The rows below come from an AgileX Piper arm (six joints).
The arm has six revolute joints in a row. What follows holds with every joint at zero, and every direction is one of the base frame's.
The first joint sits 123 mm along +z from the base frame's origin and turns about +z.
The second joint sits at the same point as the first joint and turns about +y.
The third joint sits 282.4 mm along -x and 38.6 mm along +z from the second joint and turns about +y.
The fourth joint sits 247.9 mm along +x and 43.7 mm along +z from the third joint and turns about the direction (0.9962, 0, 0.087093).
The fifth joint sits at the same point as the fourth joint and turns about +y.
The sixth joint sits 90.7 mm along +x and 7.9 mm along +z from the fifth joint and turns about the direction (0.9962, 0, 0.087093).
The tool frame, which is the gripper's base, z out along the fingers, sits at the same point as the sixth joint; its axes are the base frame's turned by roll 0, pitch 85.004 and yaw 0 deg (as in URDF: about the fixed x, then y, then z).
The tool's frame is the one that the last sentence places.
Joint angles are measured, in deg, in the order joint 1, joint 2, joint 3, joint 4, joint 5, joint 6. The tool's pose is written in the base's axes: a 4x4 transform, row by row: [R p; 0 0 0 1], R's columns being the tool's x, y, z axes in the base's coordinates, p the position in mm. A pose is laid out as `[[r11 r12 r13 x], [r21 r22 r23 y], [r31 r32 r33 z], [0 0 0 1]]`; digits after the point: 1 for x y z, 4 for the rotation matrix.
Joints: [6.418, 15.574, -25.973, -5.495, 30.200, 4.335]
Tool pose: [[-0.2515 -0.0672 0.9655 62.3], [-0.0356 0.9976 0.0601 2.6], [-0.9672 -0.0193 -0.2533 300.6], [0 0 0 1]]
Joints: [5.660, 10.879, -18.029, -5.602, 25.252, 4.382]
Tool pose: [[-0.2231 -0.0608 0.9729 59.2], [-0.0342 0.9979 0.0546 2.1], [-0.9742 -0.0211 -0.2248 267.9], [0 0 0 1]]
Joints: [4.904, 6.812, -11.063, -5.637, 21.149, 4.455]
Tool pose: [[-0.2032 -0.0537 0.9777 57.3], [-0.0315 0.9983 0.0483 1.7], [-0.9786 -0.0210 -0.2045 238.1], [0 0 0 1]]
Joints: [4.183, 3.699, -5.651, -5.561, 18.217, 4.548]
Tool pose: [[-0.1930 -0.0458 0.9801 56.3], [-0.0270 0.9988 0.0413 1.3], [-0.9808 -0.0185 -0.1940 214.2], [0 0 0 1]]
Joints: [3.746, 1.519, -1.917, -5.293, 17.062, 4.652]
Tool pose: [[-0.2004 -0.0403 0.9789 55.5], [-0.0203 0.9991 0.0370 1.2], [-0.9795 -0.0124 -0.2010 196.2], [0 0 0 1]]
